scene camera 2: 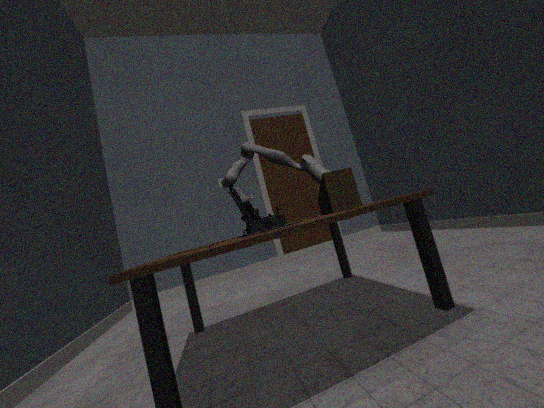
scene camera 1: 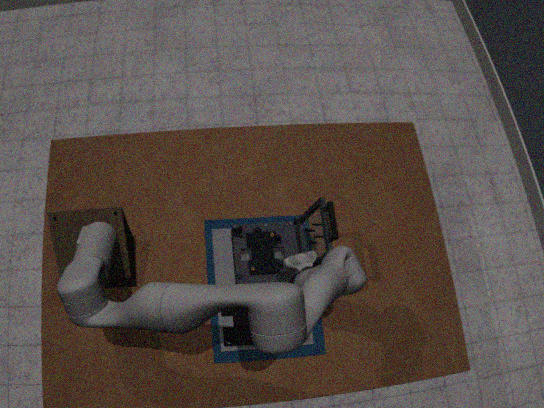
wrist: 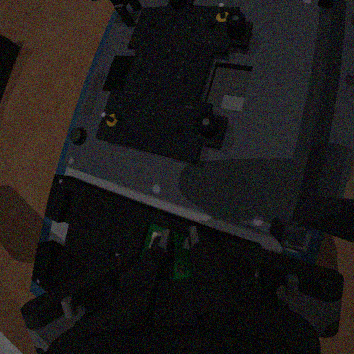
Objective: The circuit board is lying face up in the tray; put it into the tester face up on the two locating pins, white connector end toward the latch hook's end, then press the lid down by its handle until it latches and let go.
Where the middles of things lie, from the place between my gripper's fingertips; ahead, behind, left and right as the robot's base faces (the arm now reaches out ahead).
The green circuit board (wrist: 182, 264) is 50 mm to the right of my hand, 10 mm below it and 10 mm ahead of it. Also, from my hand: tester lid (scene camera 1: 313, 228) (150 mm above, 120 mm to the left, 80 mm ahead); then tester plate (scene camera 1: 263, 261) (120 mm to the left, 40 mm behind, 40 mm above).
